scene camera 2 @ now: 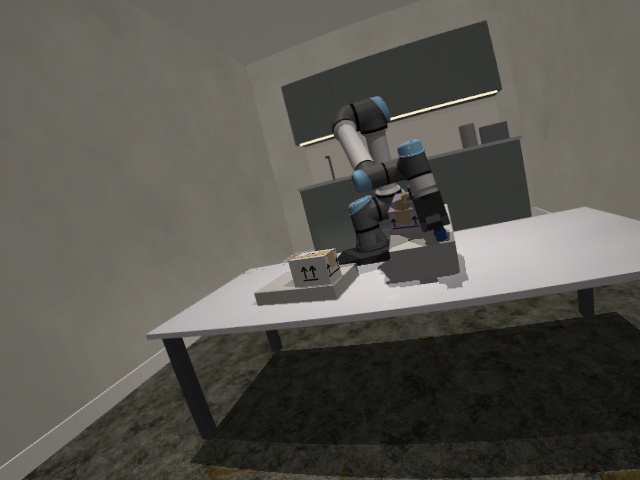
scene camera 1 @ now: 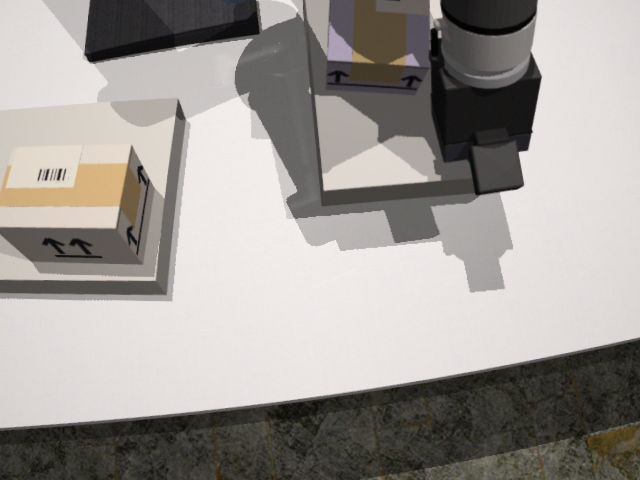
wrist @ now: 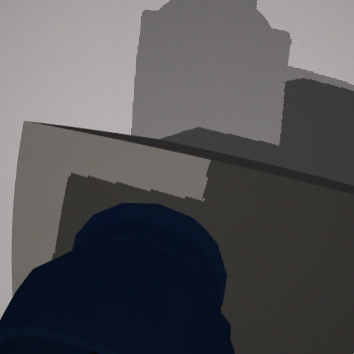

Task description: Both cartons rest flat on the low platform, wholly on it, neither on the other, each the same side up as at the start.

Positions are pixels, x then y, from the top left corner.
Labels:
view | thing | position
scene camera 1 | grey carton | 371, 147
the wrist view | my suction cup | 136, 270
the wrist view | grey carton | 277, 229

